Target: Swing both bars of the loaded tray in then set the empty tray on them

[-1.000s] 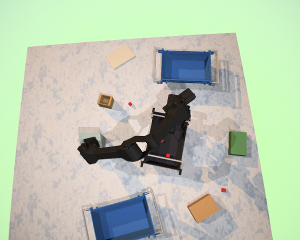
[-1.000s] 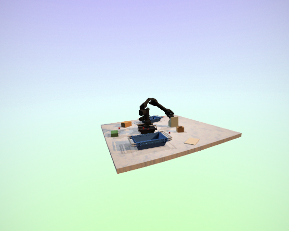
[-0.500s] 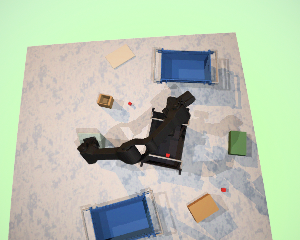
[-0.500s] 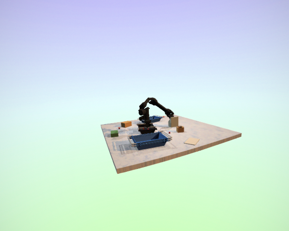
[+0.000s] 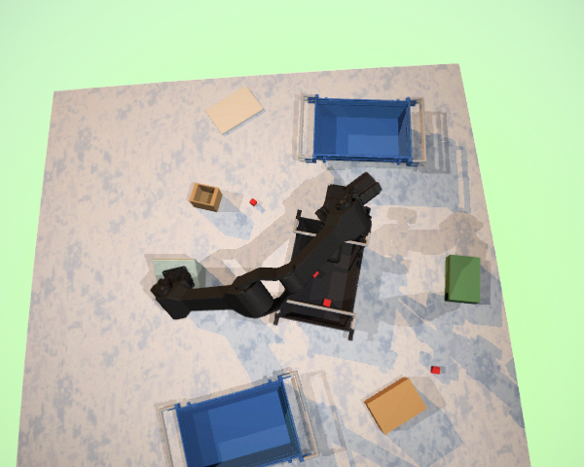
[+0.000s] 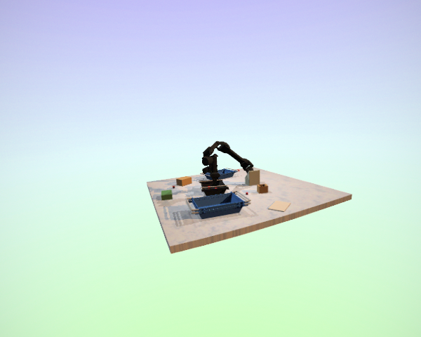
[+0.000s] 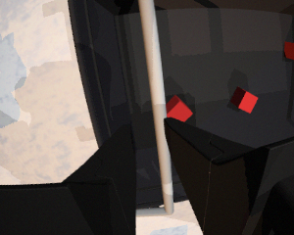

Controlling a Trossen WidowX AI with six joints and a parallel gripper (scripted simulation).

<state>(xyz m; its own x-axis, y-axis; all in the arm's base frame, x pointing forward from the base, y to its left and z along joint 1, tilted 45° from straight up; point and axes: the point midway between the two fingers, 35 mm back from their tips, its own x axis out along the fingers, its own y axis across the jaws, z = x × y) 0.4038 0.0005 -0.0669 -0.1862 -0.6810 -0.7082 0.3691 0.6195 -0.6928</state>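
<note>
Right now the blue tray is 440 mm to the right of my gripper tip, 320 mm behind it and 40 mm below it. Round my gripper tip: green block: 320 mm ahead, 180 mm to the right, 70 mm below; then brown box: 320 mm behind, 180 mm to the left, 70 mm below; then orange block: 450 mm to the right, 70 mm ahead, 60 mm below.
</note>
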